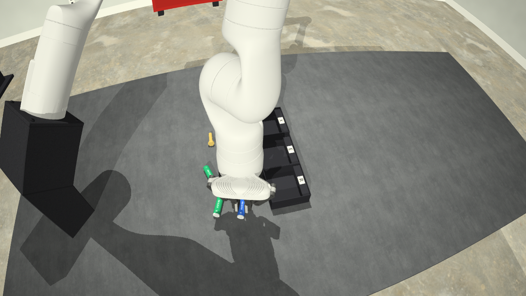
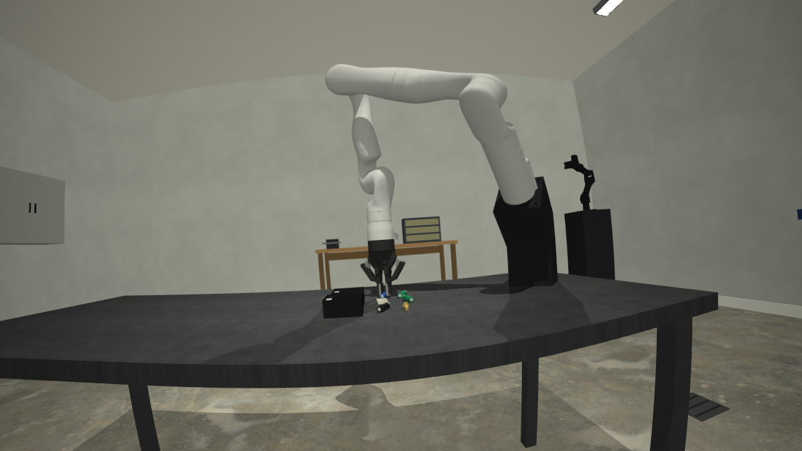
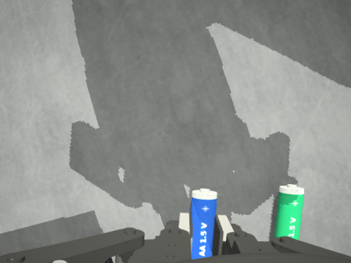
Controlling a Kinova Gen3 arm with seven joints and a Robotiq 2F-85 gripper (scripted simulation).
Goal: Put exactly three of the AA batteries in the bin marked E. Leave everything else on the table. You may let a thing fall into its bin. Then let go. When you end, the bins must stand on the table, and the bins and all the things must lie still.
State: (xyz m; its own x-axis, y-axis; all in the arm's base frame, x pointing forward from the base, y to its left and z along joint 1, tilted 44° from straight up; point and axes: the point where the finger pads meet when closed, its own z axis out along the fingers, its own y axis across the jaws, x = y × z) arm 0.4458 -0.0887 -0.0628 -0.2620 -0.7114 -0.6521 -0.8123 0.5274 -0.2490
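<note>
My hand is 120 mm to the right of the black bin marked E and 100 mm short of it. From my hand the other things lie so: white domino: 80 mm to the left, 20 mm below, 10 mm ahead; blue AA battery: 20 mm below; black AA battery: 190 mm to the left, 20 mm below.
</note>
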